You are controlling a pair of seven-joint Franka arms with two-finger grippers.
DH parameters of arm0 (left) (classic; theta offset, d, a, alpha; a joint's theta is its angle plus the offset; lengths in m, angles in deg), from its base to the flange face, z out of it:
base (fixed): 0 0 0 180
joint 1: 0 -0.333 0 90
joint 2: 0 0 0 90
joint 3: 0 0.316 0.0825 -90
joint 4: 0 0 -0.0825 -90
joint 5: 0 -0.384 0 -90
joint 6: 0 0 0.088 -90
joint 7: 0 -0.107 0 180
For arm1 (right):
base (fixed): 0 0 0 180
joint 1: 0 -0.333 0 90
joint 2: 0 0 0 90
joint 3: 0 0.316 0.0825 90
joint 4: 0 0 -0.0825 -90
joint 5: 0 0.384 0 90
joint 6: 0 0 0.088 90
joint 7: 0 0.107 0 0
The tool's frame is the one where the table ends.
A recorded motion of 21 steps. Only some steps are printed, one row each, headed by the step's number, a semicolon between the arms.
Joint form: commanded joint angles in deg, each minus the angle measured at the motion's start. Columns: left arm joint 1, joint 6, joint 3, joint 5, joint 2, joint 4, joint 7; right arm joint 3, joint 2, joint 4, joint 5, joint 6, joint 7, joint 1.
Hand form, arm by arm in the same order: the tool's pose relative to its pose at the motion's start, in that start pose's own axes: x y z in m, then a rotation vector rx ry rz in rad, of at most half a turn. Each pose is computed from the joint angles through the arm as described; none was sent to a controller.
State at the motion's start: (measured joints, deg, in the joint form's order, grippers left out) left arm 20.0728 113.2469 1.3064 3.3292 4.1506 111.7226 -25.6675; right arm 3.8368 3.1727 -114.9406 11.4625 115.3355 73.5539 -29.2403
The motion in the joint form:
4: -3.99 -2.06 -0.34 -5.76 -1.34 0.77 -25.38; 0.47 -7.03 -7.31 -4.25 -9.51 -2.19 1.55
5: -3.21 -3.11 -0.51 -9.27 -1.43 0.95 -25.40; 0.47 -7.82 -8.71 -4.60 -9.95 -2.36 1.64
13: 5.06 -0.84 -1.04 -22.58 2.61 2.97 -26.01; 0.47 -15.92 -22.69 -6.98 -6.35 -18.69 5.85
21: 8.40 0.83 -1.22 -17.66 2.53 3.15 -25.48; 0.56 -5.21 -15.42 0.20 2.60 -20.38 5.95
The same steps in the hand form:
4: -0.0272 -0.0339 -0.0057 0.0538 -0.0755 0.4171; -0.0003 0.0605 0.0055 -0.1828 0.0218 -0.0437
5: -0.0273 -0.0285 -0.0036 0.0863 -0.1286 0.4550; -0.0001 0.0684 0.0100 -0.2021 0.0228 -0.0451
13: 0.0070 0.0318 0.0494 0.2296 -0.3121 0.7195; 0.0271 0.1399 0.0416 -0.2489 0.0169 -0.2580
21: 0.0213 0.0701 0.0516 0.1879 -0.2405 0.7410; 0.0443 0.0778 0.0608 -0.1045 -0.0437 -0.2291

